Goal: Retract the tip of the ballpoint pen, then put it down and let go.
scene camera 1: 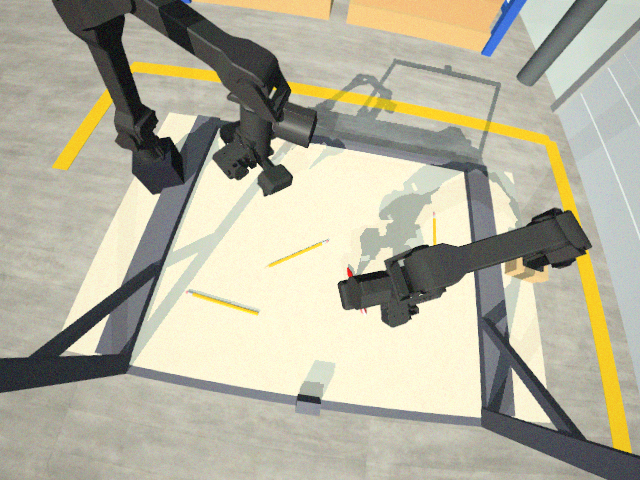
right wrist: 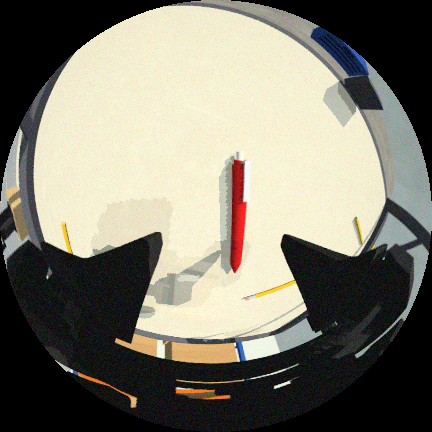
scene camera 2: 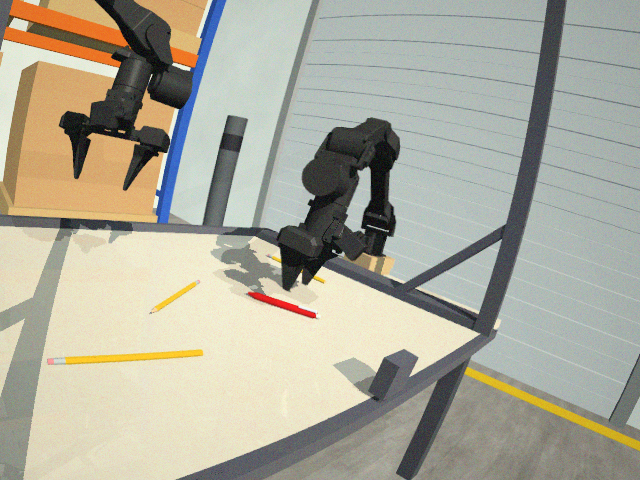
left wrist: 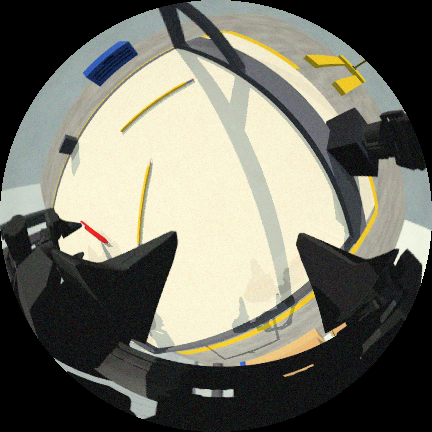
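Where they show: left gripper, fingertip midpoint: (scene camera 1: pixel 254 182) (scene camera 2: pixel 99 184) (left wrist: pixel 240 238); right gripper, fingertip midpoint: (right wrist: pixel 224 240) (scene camera 2: pixel 295 287) (left wrist: pixel 81 239); left arm's base, origin of the base link: (scene camera 1: pixel 151 153) (left wrist: pixel 368 140); right arm's base, origin of the base link: (scene camera 1: pixel 532 258) (scene camera 2: pixel 371 252).
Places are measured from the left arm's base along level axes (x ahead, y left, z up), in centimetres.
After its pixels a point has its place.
Note:
A red ballpoint pen (scene camera 1: pixel 349 272) {y -41.6, x 43.2, z -9.5 cm} (scene camera 2: pixel 283 304) {y -46.9, x 43.0, z -9.7 cm} (left wrist: pixel 94 232) {y -45.1, x 43.0, z -9.7 cm} (right wrist: pixel 239 220) {y -47.6, x 43.6, z -9.4 cm} with a white clip and white end button lies flat on the pale table (scene camera 1: pixel 232 343) {y -50.7, x 11.2, z -10.7 cm} (scene camera 2: pixel 180 413) {y -50.3, x 6.5, z -10.6 cm}. In the right wrist view its tapered end points down between the fingers' sides; whether the writing tip is out is too small to tell. My right gripper (scene camera 2: pixel 296 286) {y -47.5, x 45.4, z -6.9 cm} (right wrist: pixel 224 240) {y -47.5, x 45.4, z -6.9 cm} is open and empty, low above the table near the pen; the arm hides much of the pen in scene camera 1. My left gripper (scene camera 2: pixel 101 183) {y -18.4, x 24.9, z 4.2 cm} (left wrist: pixel 240 238) {y -18.4, x 24.9, z 4.2 cm} is open and empty, high above the table, far from the pen.
Three yellow pencils lie around the pen: one pencil (scene camera 1: pixel 297 253) {y -33.0, x 31.5, z -9.9 cm} (scene camera 2: pixel 174 297) {y -33.6, x 29.6, z -10.1 cm} (right wrist: pixel 275 289) {y -32.7, x 35.0, z -10.0 cm}, another pencil (scene camera 1: pixel 223 302) {y -40.8, x 10.8, z -9.9 cm} (scene camera 2: pixel 124 357) {y -40.6, x 9.5, z -10.1 cm} (left wrist: pixel 157 102) {y -40.2, x 10.3, z -10.3 cm}, and a third pencil (scene camera 1: pixel 434 227) {y -35.2, x 72.5, z -10.1 cm} (right wrist: pixel 67 238) {y -45.1, x 67.6, z -10.3 cm} partly behind the right arm. A dark block (scene camera 1: pixel 308 404) {y -66.9, x 25.1, z -5.0 cm} (scene camera 2: pixel 393 374) {y -67.3, x 22.2, z -6.3 cm} (right wrist: pixel 364 92) sits at the table's edge.

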